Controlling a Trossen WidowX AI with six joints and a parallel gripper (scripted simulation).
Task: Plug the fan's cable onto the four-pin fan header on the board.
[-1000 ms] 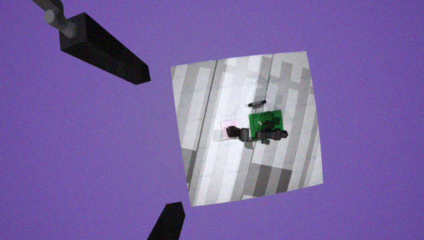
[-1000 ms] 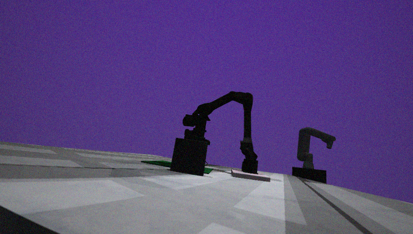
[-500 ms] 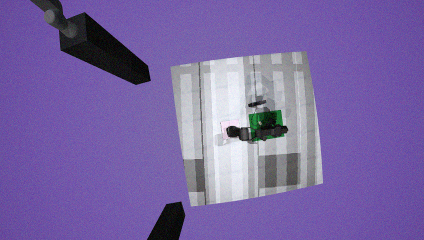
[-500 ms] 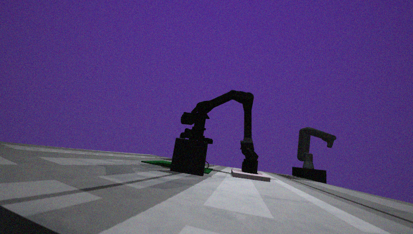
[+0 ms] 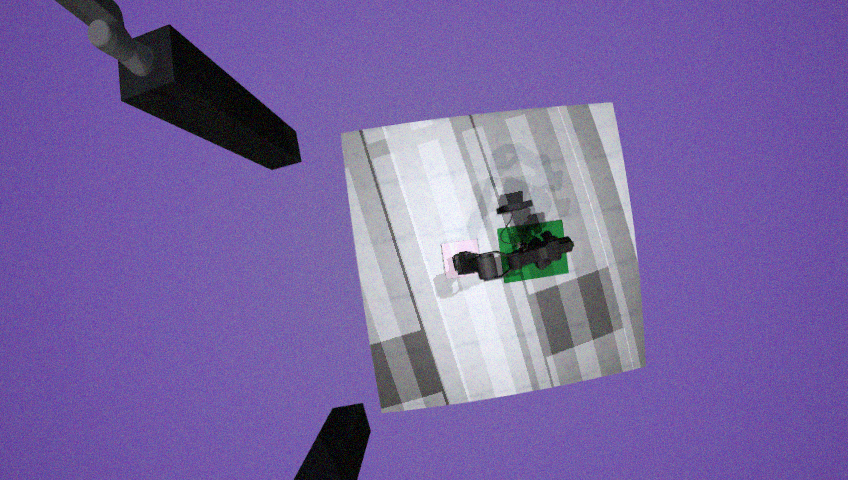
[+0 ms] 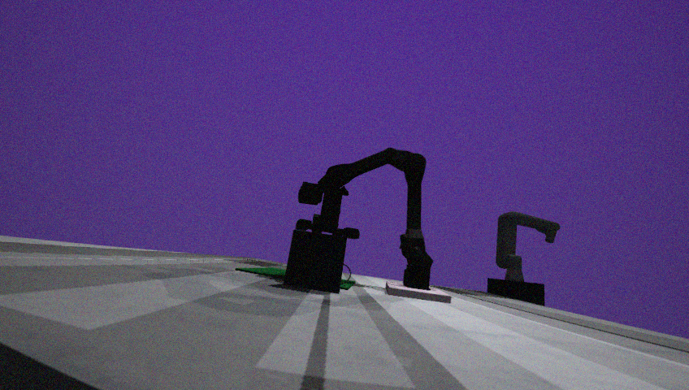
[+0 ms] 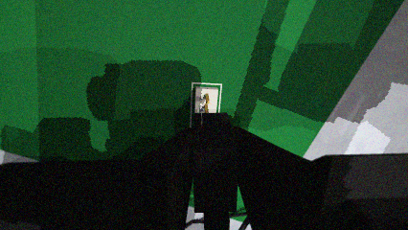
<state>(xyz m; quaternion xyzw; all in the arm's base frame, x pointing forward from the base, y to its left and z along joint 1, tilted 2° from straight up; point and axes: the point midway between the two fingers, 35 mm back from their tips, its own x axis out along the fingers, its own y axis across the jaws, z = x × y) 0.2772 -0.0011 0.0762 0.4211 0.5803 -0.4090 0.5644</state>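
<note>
Now: the black fan plug 1 cm to the left of my gripper tip and 1 cm above it. Also, from my gripper tip: four-pin fan header 1 cm to the left, 6 cm below; then green board 6 cm ahead, 3 cm to the right, 8 cm below; then black fan 1 cm behind, 17 cm to the left.
</note>
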